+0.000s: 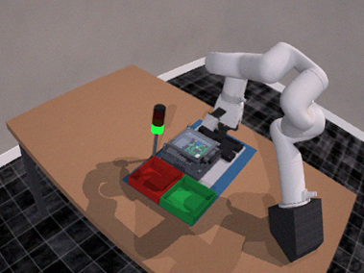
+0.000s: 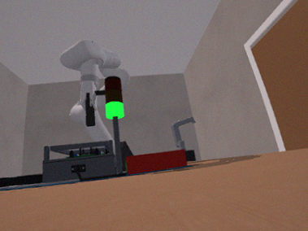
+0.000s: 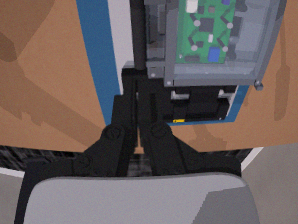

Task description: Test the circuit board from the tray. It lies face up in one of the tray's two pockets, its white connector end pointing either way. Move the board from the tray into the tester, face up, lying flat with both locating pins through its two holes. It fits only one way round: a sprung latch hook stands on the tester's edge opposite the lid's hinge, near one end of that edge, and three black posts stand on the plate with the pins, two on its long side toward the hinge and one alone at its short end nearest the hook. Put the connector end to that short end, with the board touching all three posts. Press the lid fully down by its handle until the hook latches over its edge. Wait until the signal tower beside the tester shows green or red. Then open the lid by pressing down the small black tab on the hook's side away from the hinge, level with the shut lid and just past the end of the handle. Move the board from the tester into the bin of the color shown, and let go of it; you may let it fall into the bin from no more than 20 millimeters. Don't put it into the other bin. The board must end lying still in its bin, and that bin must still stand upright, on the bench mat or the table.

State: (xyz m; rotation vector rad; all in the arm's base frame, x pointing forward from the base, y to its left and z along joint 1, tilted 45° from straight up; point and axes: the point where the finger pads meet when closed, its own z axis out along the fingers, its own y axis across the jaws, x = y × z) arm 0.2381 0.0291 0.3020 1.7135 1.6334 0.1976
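The black latch block is 12 cm below my hand, 5 cm to the left of it and 3 cm ahead of it. From my hand the other things lie so: tester lid: 12 cm below, 9 cm ahead, 2 cm to the right; then green circuit board: 14 cm below, 8 cm ahead, 2 cm to the right; then tester plate: 14 cm below, 9 cm ahead, 1 cm to the right.
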